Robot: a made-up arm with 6 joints.
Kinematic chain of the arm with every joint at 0, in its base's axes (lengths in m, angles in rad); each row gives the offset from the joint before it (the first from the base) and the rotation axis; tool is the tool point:
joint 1: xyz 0 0 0.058 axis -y
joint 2: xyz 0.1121 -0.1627 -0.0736 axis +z
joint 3: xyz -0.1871 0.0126 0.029 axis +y
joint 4: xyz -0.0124 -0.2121 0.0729 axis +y
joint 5: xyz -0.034 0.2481 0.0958 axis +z
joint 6: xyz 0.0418 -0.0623 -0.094 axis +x
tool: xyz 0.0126 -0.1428 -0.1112
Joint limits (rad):
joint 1: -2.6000..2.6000
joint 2: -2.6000..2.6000
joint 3: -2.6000..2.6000
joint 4: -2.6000..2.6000
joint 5: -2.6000..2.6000
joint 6: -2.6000..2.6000
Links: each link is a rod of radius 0.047 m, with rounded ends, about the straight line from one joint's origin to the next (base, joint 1, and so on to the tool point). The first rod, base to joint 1, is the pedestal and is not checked.
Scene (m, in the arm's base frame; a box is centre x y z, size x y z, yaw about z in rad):
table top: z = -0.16
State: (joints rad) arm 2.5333 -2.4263 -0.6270 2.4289 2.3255 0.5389
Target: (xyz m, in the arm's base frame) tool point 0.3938 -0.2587 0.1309
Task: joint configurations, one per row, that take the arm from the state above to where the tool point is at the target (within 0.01 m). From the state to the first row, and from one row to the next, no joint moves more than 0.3 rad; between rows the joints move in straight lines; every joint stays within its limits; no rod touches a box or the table.
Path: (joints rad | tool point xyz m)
1: 2.2612 -2.4511 -0.7573 2.3502 2.2951 0.4337 | -0.3188 -0.0471 0.4994
2: 1.9892 -2.4759 -0.8876 2.2715 2.2646 0.3286 | -0.1355 -0.0754 0.5854
3: 1.7171 -2.5007 -1.0180 2.1929 2.2342 0.2234 | 0.0597 -0.1108 0.5893
4: 1.4450 -2.5256 -1.1483 2.1142 2.2037 0.1183 | 0.2292 -0.1501 0.5183
5: 1.1729 -2.5504 -1.2786 2.0355 2.1733 0.0131 | 0.3453 -0.1900 0.3967
6: 0.9009 -2.5752 -1.4089 1.9568 2.1429 -0.0921 | 0.3976 -0.2272 0.2574
7: 0.6288 -2.6000 -1.5393 1.8781 2.1124 -0.1972 | 0.3938 -0.2587 0.1309

